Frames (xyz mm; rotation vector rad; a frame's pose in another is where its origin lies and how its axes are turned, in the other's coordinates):
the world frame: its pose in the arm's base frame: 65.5 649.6 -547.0 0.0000 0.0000 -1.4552
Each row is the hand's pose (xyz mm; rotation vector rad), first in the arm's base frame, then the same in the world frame.
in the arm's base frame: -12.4 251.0 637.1 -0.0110 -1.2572 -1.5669
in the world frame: 387.0 -123.4 1184.1 0.7356 -0.8407 -0.2849
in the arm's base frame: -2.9 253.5 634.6 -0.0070 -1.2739 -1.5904
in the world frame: 385.6 -113.6 1181.6 0.7456 -0.8465 -0.3127
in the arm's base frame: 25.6 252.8 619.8 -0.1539 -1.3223 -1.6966
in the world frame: 389.5 -85.4 1166.8 0.6666 -0.9502 -0.4336
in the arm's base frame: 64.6 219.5 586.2 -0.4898 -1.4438 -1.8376
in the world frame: 427.1 -50.5 1133.2 0.5057 -1.1944 -0.6326
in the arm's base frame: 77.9 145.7 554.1 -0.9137 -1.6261 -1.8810
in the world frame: 502.0 -45.8 1101.1 0.3333 -1.5214 -0.8031
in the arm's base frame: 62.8 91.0 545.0 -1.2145 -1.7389 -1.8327
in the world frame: 554.6 -67.1 1092.0 0.2073 -1.7500 -0.8724
